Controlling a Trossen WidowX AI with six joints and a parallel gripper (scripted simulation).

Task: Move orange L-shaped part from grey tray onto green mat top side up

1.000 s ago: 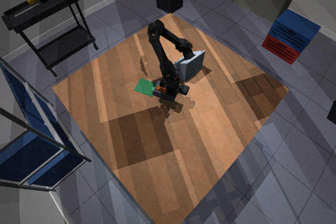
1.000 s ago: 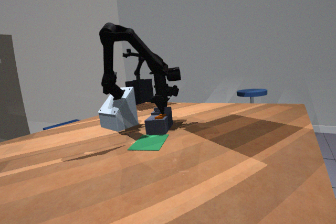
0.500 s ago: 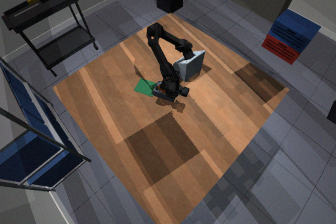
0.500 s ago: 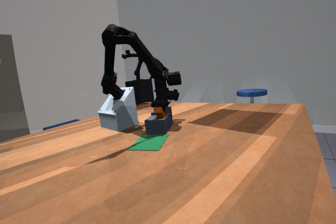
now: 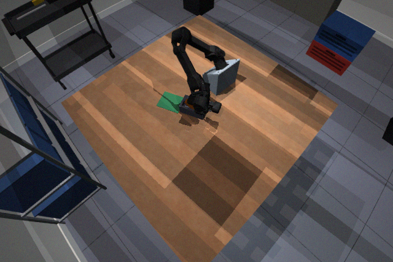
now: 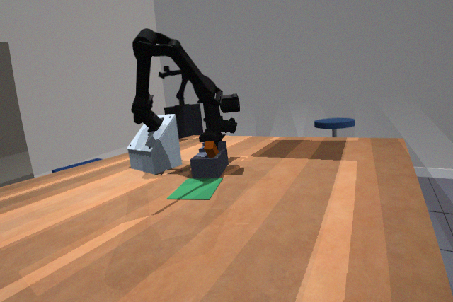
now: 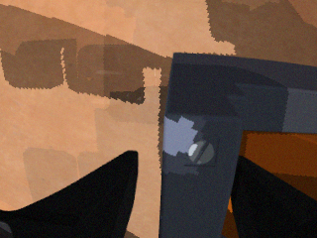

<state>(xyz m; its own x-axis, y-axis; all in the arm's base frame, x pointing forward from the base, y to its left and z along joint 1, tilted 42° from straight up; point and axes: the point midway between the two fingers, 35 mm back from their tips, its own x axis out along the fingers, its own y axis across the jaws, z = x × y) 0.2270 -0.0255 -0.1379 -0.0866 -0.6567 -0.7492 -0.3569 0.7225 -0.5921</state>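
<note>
Now: gripper tip 50 mm to the left of the orange L-shaped part, 10 mm below it and 10 mm short of it. Round my gripper tip: green mat 210 mm to the right, 70 mm ahead, 50 mm below.
</note>
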